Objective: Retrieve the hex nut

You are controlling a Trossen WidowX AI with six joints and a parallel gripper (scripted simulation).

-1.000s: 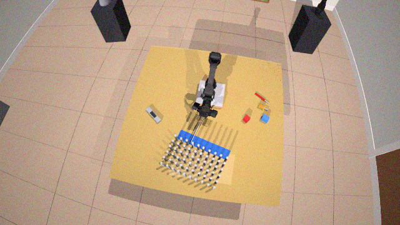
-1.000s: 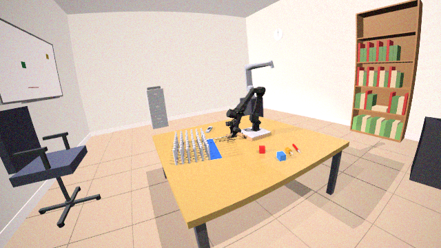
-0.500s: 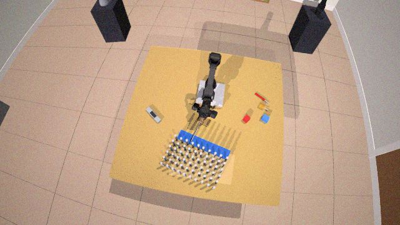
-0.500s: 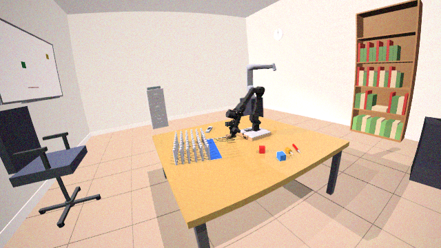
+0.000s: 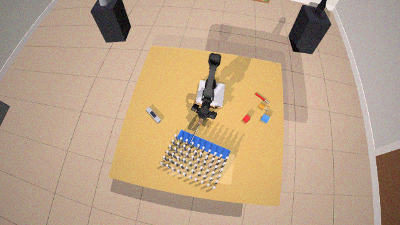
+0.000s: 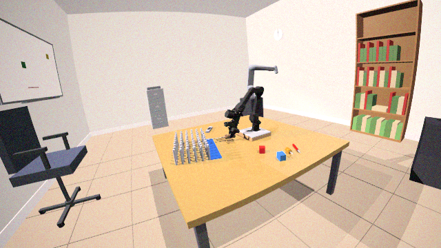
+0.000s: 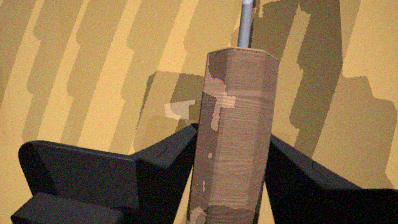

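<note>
Now: the blue taped strip 19 cm ahead of my gripper tip, 3 cm below it and 2 cm to the left of it. From my gripper tip the other things lie so: red cube: 35 cm to the left, 2 cm behind, 1 cm below; grey flat bar tool: 39 cm to the right, 3 cm behind, 1 cm below; blue cube: 51 cm to the left, 3 cm behind, 1 cm below.
</note>
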